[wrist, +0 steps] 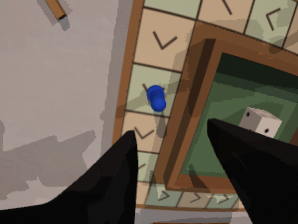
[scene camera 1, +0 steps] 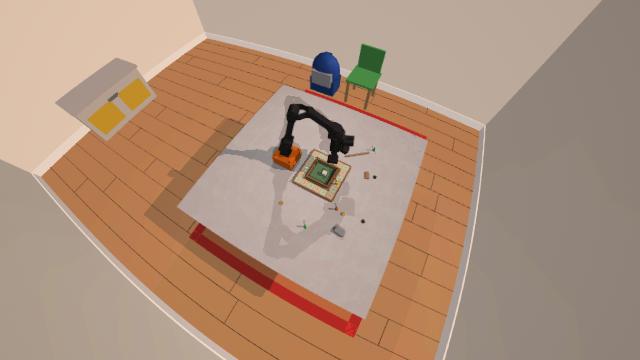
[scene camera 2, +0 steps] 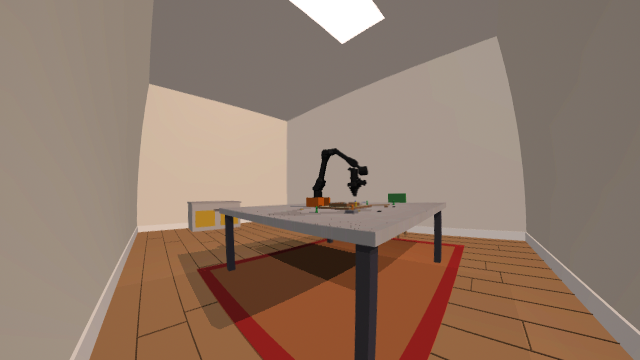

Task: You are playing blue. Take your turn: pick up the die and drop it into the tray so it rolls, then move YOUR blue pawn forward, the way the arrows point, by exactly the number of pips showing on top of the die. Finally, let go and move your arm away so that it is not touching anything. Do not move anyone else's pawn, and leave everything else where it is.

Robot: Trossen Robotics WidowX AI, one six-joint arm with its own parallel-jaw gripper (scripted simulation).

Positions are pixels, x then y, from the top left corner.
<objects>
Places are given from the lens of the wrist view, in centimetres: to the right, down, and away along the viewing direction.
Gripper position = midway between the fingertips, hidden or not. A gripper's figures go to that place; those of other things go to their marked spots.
my gripper (wrist: 171,131): 1, 1, 10
white die (wrist: 258,120): 10, 1, 15
</objects>
